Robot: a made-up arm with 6 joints.
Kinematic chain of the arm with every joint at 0, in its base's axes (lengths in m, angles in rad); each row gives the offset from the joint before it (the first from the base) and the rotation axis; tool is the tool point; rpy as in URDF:
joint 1: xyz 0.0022 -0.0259 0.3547 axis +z
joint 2: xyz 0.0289 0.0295 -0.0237 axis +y
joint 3: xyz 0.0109 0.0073 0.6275 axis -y
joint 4: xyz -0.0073 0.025 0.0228 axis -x
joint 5: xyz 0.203 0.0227 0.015 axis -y
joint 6: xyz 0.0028 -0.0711 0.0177 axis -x
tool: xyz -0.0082 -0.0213 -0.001 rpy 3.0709 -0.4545 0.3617
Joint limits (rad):
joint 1: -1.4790..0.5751
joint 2: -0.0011..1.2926
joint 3: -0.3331..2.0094
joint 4: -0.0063..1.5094
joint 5: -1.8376..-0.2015
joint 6: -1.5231..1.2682
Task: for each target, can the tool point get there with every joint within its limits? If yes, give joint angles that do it. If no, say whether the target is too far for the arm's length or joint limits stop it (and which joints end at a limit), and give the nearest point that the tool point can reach.
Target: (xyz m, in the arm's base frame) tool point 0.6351 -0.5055 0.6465
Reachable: yes | joints -0.6715 1.1731 1.2817 0.4567 -0.5809 -1.1339
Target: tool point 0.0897 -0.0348 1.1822
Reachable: yes | joints -0.8302 0.1277 1.4966 0.9628 -0.8023 0.7629
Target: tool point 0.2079 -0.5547 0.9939
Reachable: yes | joints -1.3099 0.7508 1.4413 1.0859 -0.8282 0.4390
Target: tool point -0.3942 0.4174 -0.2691
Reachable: no: joint limits stop it (at a limit: joint 1, joint 2, joint 3, joint 4, joint 6) | nearest point 0.5400 0.4378 0.2629 | short by 1.075 m
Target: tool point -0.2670 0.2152 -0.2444
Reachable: no: joint limits stop it (at a limit: joint 1, joint 2, joint 3, joint 4, joint 5, joint 6) | nearest point 0.5486 0.3355 0.2579 | short by 0.965 m
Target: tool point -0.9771 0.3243 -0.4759
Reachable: no: too far | nearest point 0.0614 -0.6796 0.2619 | short by 1.622 m
